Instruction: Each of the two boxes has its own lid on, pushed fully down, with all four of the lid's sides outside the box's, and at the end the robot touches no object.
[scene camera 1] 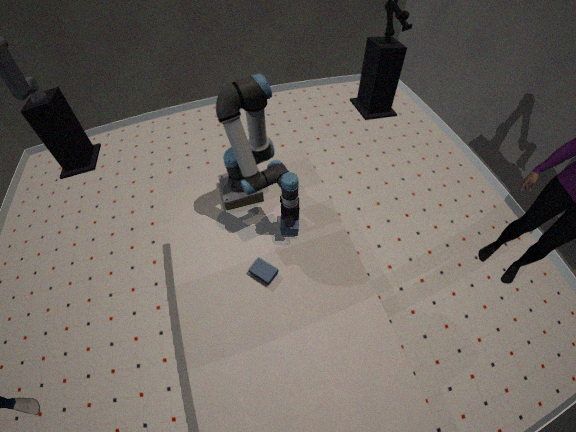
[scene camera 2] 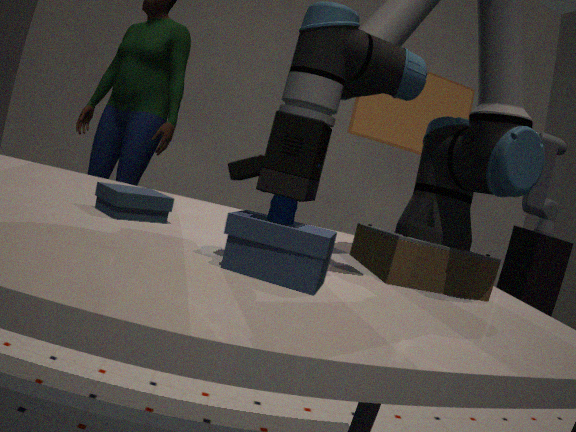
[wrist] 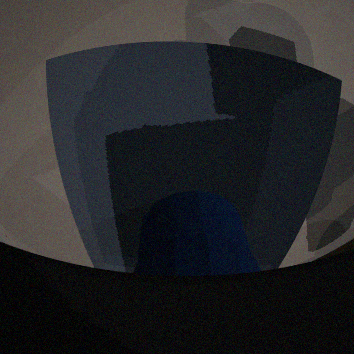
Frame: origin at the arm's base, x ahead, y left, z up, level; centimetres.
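Seen in the pictures: hand, its tool point: [scene camera 2: 277,230] [wrist: 189,211]; arm's base, origin of its link: [scene camera 2: 432,241].
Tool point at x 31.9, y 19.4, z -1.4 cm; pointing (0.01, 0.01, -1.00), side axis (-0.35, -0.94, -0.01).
Offsets run from my tool point to a thing's top centre. Level surfaces: height alone.
My suction gripper [scene camera 1: 289,222] [scene camera 2: 282,221] [wrist: 195,232] has its blue cup pressed on the top of a blue-grey lid {dx -0.8, dy +0.1, dz +1.5 cm} [scene camera 2: 280,237] [wrist: 160,85] and holds it. This lid sits level over the taller blue-grey box {dx -1.0, dy +0.2, dz -1.3 cm} [scene camera 2: 272,266], its sides overlapping the box's upper walls in scene camera 2. No open gap shows between them there, though the far sides are hidden and I cannot tell if it is fully down. The second, lower box {dx +22.4, dy -19.6, dz -1.8 cm} [scene camera 2: 142,215] stands apart with its own lid {dx +22.4, dy -19.7, dz -1.5 cm} [scene camera 1: 263,269] [scene camera 2: 142,198] on top, untouched by the gripper.
The robot's base block [scene camera 1: 243,200] [scene camera 2: 417,265] stands close beside the taller box. The table {dz -6.0 cm} [scene camera 2: 150,265] carries both boxes. Black pedestals [scene camera 1: 381,75] [scene camera 1: 61,131] stand beyond it. A person in green [scene camera 2: 150,70] and one in purple [scene camera 1: 565,165] stand off the table.
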